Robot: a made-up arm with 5 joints.
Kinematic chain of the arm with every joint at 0, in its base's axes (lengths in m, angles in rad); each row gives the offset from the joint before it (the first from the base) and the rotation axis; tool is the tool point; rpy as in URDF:
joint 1: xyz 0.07 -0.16 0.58 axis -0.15 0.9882 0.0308
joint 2: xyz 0 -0.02 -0.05 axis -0.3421 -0.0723 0.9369
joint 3: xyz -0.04 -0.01 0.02 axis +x
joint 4: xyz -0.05 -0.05 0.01 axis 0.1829 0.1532 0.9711
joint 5: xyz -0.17 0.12 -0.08 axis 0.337 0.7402 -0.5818
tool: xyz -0.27 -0.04 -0.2 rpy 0 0 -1.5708
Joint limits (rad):
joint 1: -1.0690..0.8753
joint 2: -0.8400..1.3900
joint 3: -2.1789..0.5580
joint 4: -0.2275..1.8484
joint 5: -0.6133..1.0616
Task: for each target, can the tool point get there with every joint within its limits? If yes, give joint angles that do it. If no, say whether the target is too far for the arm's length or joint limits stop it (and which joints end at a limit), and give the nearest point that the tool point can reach.
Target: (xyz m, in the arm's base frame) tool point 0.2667 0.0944 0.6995
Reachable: no: joint limits stop it (at a limit: joint 1, joint 3, joint 4, joint 5) | nearest point 0.4127 0.2111 0.8540 | short by 0.243 m
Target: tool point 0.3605 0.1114 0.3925
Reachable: no: joint limits stop it (at a limit: joint 1, joint 2, joint 3, joint 4, joint 5) | nearest point 0.4266 0.0262 0.2501 | short by 0.179 m
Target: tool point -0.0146 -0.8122 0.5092
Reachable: yes | joints -0.6903 0.5208 0.0486 1.5927 0.8402
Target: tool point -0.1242 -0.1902 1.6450
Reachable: no: too far | nearest point -0.0605 -0.1885 1.2100 | short by 0.440 m
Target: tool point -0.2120 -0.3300 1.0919
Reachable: yes | joints 0.0511 0.9127 -1.8528 1.4660 0.2557
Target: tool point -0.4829 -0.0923 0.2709
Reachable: yes | joints -0.2232 -0.2159 -0.1076 0.3043 0.3434
